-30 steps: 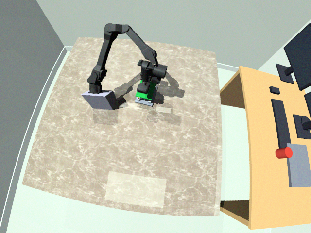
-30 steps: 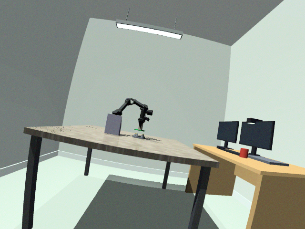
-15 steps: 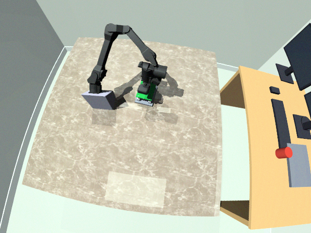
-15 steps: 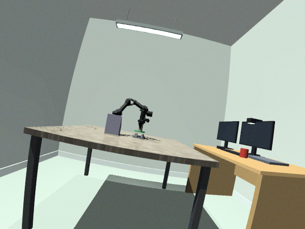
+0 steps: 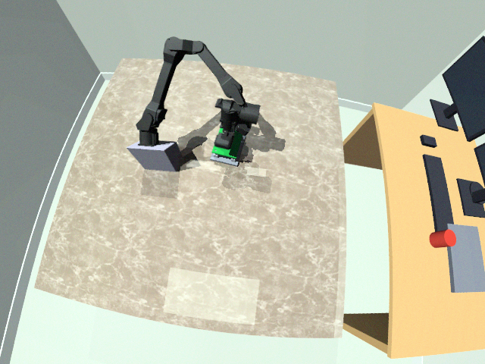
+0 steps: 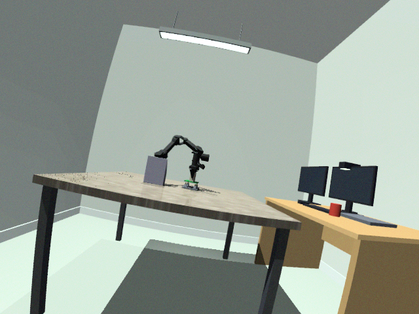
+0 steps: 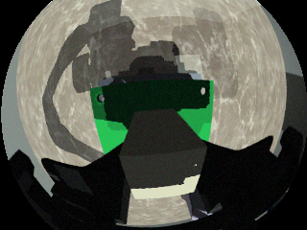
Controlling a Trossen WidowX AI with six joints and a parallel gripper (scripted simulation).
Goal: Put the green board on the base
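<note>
Right now my gripper tip is 8 cm above the grey base. Round my gripper tip: green board: 1 cm below.
</note>
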